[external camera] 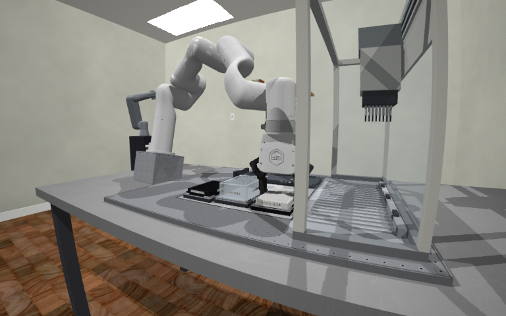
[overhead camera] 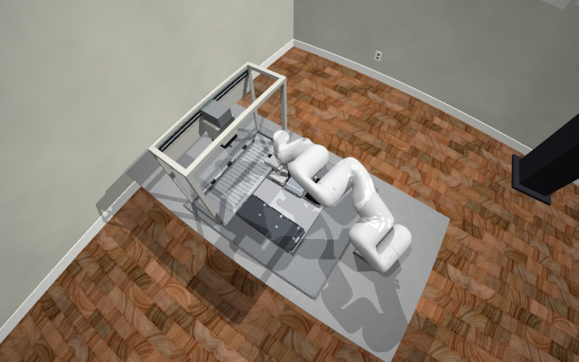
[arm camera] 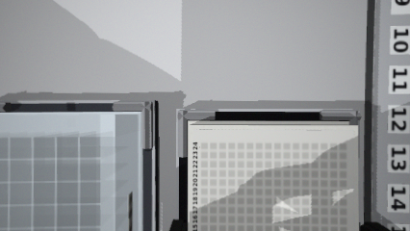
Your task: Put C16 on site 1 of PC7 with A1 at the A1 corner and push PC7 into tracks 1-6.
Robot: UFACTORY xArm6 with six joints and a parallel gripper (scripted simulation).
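Now: hand 10 mm above the white 384-well plate C16. From my hand the other things lie so: clear deep-well block C51: 110 mm behind, 20 mm to the left; then black plate C15: 220 mm behind, 20 mm to the left, 10 mm below; then nest S3: 30 mm below.
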